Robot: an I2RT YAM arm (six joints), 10 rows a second.
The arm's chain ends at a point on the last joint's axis. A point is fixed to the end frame.
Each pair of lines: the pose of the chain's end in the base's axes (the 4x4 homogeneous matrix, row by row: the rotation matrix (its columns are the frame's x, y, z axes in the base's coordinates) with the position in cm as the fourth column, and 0 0 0 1 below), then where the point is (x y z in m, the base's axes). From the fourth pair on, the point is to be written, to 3 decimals.
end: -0.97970, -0.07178, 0.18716, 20.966; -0.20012, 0.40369, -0.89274, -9.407; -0.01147, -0.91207, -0.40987, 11.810; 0, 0, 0, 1
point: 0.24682 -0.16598 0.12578
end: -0.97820, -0.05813, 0.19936, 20.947; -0.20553, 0.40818, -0.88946, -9.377; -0.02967, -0.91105, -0.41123, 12.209; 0, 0, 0, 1
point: 0.24689 -0.16551 0.13004
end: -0.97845, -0.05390, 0.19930, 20.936; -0.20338, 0.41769, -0.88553, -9.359; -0.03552, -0.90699, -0.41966, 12.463; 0, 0, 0, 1
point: 0.24662 -0.16548 0.13198
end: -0.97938, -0.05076, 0.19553, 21.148; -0.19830, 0.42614, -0.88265, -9.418; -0.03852, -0.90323, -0.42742, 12.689; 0, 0, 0, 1
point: 0.248 -0.166 0.134
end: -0.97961, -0.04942, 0.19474, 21.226; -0.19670, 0.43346, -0.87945, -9.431; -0.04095, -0.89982, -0.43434, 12.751; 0, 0, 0, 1
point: 0.249 -0.167 0.134
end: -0.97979, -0.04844, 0.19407, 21.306; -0.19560, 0.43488, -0.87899, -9.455; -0.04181, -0.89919, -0.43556, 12.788; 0, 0, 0, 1
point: 0.250 -0.167 0.134
